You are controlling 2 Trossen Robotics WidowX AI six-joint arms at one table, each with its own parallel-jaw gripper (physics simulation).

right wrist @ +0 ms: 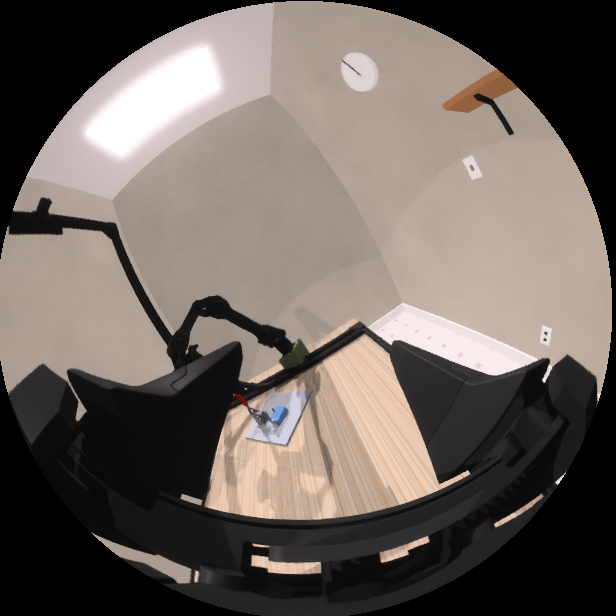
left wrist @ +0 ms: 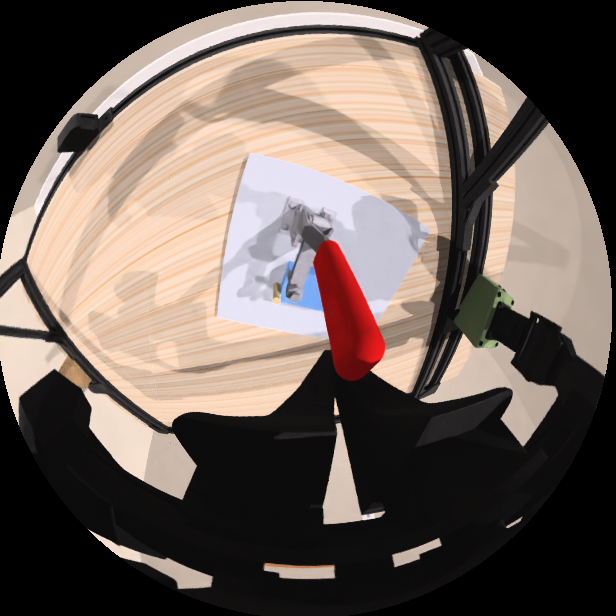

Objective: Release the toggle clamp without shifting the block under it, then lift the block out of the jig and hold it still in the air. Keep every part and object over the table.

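Note:
In the left wrist view the toggle clamp's red handle stands up toward the camera, its tip just beside my shut left gripper. Nothing is between the left fingers. The grey clamp mechanism sits on a pale grey jig plate. The clamp arm reaches down over the blue block, which is partly hidden by the handle. A small brass pin stands beside the block. In the right wrist view my right gripper is open, empty and far from the jig plate and blue block.
A black frame rail runs along the table's right edge in the left wrist view, with a green mount beside it. The left arm reaches over the table's far edge in the right wrist view.

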